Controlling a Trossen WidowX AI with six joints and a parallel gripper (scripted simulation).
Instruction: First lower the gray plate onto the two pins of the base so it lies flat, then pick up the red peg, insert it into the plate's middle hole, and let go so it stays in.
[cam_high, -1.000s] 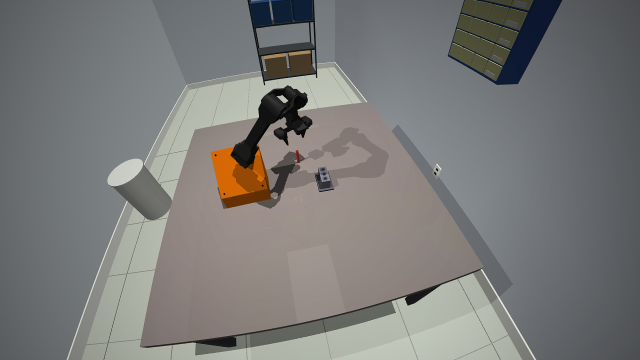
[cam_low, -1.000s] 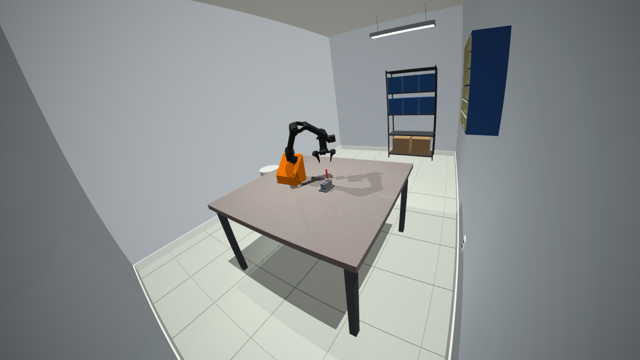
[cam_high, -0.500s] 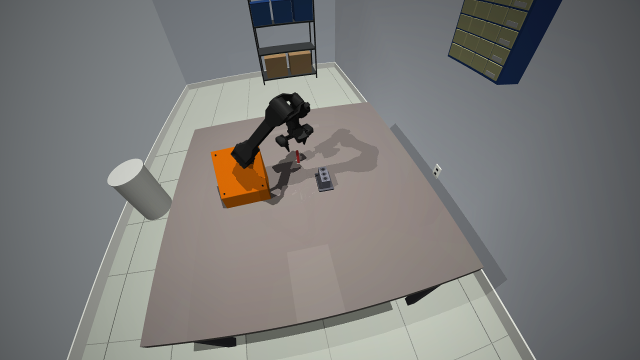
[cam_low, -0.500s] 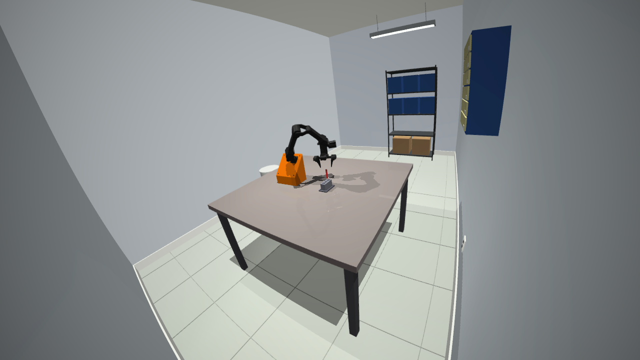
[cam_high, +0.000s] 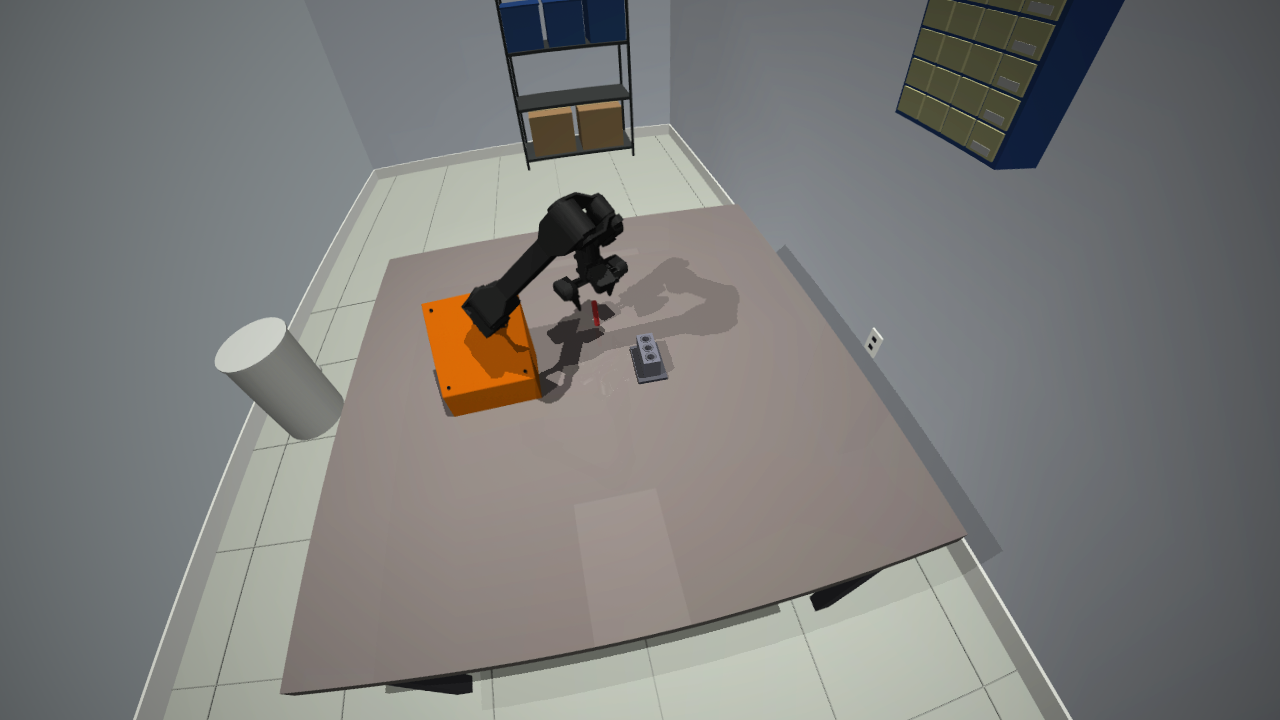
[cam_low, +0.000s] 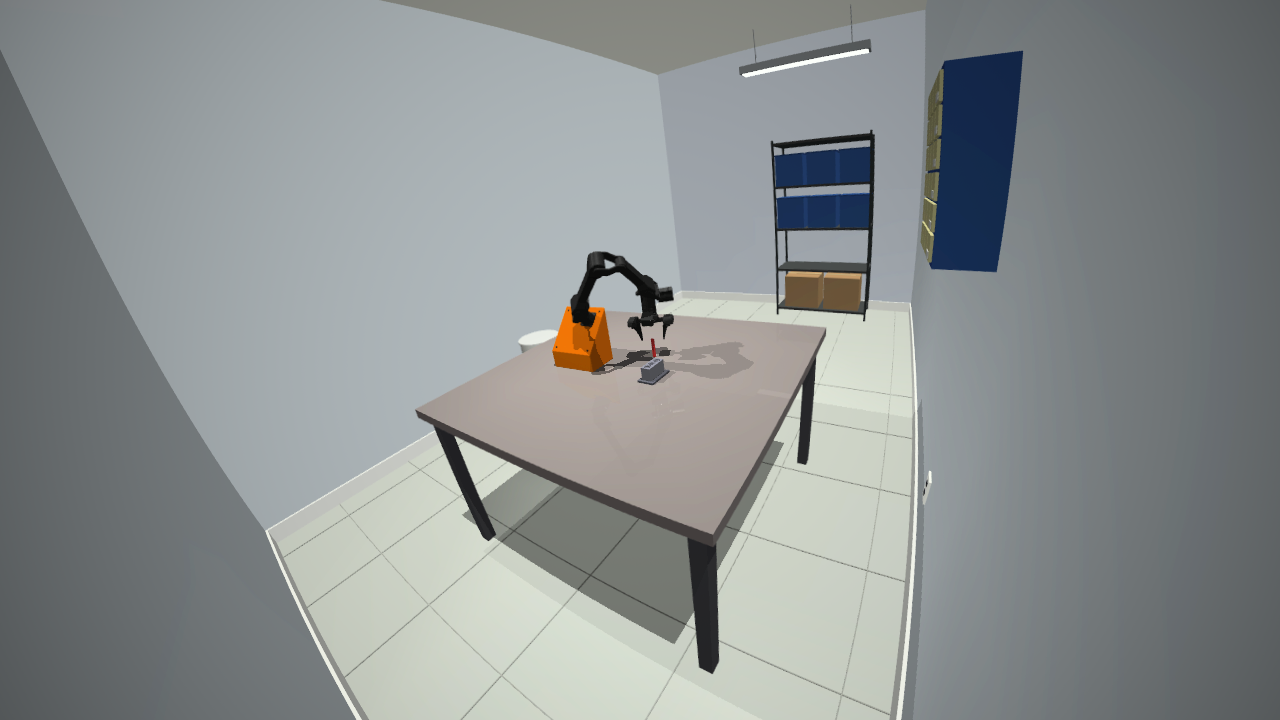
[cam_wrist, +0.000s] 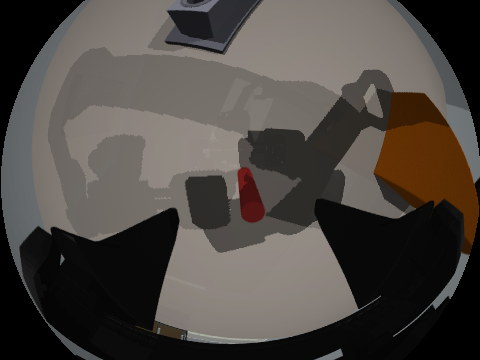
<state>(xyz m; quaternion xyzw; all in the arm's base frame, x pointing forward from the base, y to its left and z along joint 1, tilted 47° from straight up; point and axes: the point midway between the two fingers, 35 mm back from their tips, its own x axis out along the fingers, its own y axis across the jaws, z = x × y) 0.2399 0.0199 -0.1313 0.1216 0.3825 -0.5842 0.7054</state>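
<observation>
Right now the red peg is 40 mm below my gripper tip. From my gripper tip the other things lie so: gray plate 100 mm ahead, 180 mm to the right, 30 mm below.
</observation>
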